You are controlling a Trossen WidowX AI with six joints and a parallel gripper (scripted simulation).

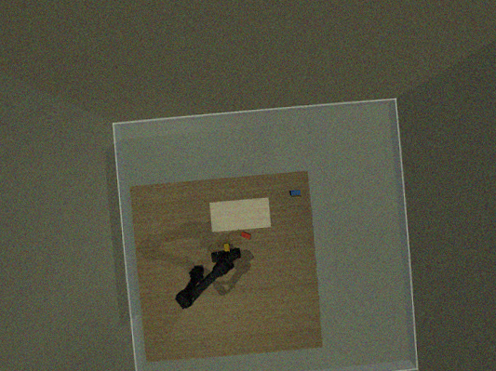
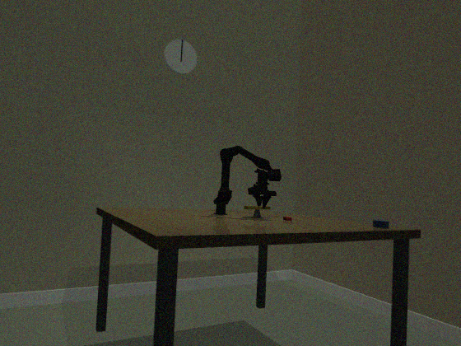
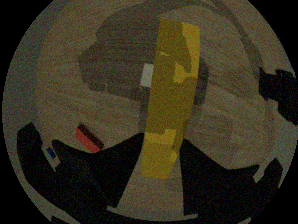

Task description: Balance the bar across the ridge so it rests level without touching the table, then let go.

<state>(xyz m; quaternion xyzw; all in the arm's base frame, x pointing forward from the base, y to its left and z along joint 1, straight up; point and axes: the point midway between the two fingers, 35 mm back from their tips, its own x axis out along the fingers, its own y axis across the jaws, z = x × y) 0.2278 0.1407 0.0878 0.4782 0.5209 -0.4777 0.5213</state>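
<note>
Now: the yellow bar 3 cm to the right of my gripper tip. Also, from my gripper tip: blue block (51 cm ahead, 36 cm to the left, 4 cm below); red block (13 cm ahead, 8 cm to the left, 5 cm below).
</note>
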